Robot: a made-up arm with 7 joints. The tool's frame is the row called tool. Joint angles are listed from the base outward.
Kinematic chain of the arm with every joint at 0, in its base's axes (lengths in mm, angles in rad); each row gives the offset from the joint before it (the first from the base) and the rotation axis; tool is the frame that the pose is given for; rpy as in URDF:
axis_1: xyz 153 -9 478 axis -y
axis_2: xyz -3 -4 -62 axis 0.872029 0.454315 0.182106
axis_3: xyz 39 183 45 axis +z
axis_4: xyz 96 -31 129 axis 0.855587 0.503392 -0.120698
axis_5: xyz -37 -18 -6 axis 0.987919 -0.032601 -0.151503
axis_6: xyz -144 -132 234 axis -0.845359 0.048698 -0.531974
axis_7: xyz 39 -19 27 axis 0.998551 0.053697 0.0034
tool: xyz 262 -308 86 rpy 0 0 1.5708
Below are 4 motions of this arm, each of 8 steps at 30 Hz.
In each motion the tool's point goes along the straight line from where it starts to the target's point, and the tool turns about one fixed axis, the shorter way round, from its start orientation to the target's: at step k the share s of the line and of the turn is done. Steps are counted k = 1, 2, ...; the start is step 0. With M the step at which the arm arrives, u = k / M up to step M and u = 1 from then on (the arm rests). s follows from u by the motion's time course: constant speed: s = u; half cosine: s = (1 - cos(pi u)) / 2; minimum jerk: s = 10 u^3 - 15 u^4 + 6 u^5.
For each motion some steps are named. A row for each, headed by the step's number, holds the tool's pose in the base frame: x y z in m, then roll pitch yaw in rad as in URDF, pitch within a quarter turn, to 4 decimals.
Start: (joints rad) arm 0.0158 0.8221 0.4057 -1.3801 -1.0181 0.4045 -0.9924
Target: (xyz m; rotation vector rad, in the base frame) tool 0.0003 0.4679 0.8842 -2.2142 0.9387 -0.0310
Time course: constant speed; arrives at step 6
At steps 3, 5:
3: -0.0195 0.4750 0.8769 -2.4160 0.2248 -0.6839
5: -0.0063 0.4703 0.8818 -2.4313 0.2376 -0.7027

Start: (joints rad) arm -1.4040 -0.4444 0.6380 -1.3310 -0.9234 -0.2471 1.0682
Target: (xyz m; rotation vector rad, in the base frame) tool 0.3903 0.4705 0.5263 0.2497 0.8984 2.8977
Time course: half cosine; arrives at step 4
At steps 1, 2, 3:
1: 0.3830 0.4681 0.5193 0.6396 -0.0955 2.9984
2: 0.3860 0.4691 0.5222 0.6275 -0.1087 2.9985
3: 0.3891 0.4701 0.5251 0.6154 -0.1219 2.9988

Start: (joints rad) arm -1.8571 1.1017 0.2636 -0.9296 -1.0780 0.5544 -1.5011
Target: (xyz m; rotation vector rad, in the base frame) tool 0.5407 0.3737 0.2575 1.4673 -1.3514 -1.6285
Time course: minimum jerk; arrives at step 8
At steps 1, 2, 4, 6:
1: 0.6148 0.3633 0.2665 1.5796 0.3921 -2.0919
2: 0.6082 0.3643 0.2657 1.5890 0.3932 -2.0695
4: 0.5784 0.3684 0.2621 1.6320 0.3955 -1.9677
6: 0.5485 0.3726 0.2584 1.6751 0.3939 -1.8659

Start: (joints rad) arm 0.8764 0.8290 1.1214 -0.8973 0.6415 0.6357 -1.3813
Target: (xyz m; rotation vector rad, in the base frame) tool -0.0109 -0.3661 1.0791 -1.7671 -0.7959 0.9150
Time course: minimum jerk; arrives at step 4
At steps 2, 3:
2: -0.0348 -0.3522 1.0744 -1.8790 0.2140 0.9845
3: -0.0159 -0.3632 1.0781 -1.8497 0.2289 1.0153

